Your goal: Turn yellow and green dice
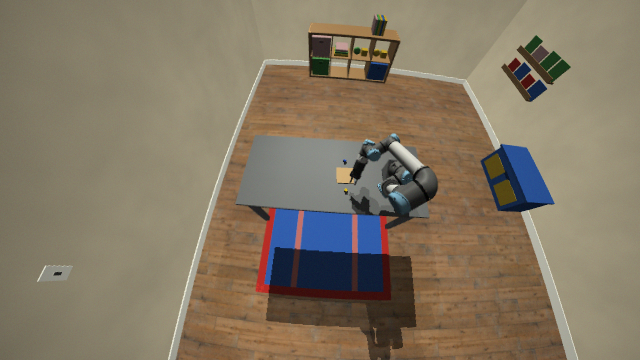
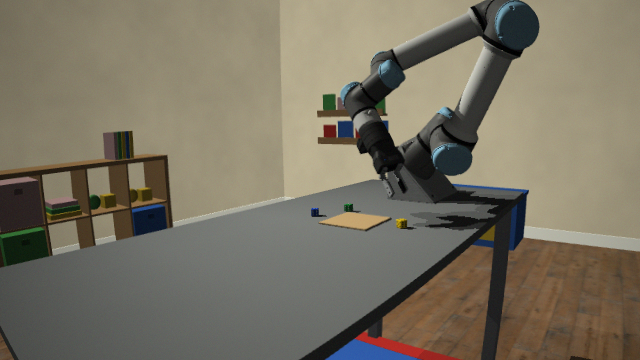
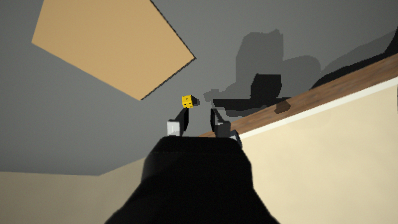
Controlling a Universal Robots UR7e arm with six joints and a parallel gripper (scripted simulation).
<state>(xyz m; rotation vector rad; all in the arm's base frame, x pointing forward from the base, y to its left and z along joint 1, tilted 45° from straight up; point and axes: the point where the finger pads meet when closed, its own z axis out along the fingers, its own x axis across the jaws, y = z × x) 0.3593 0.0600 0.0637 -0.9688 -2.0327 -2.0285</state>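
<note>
The yellow die lies 8 cm below my hand, 4 cm to the left of it and 4 cm ahead of it. Round my hand: tan mat (10 cm to the right, 9 cm below, 4 cm ahead); then blue die (23 cm to the right, 8 cm below, 3 cm ahead); then green die (18 cm to the right, 8 cm below, 6 cm behind).
</note>
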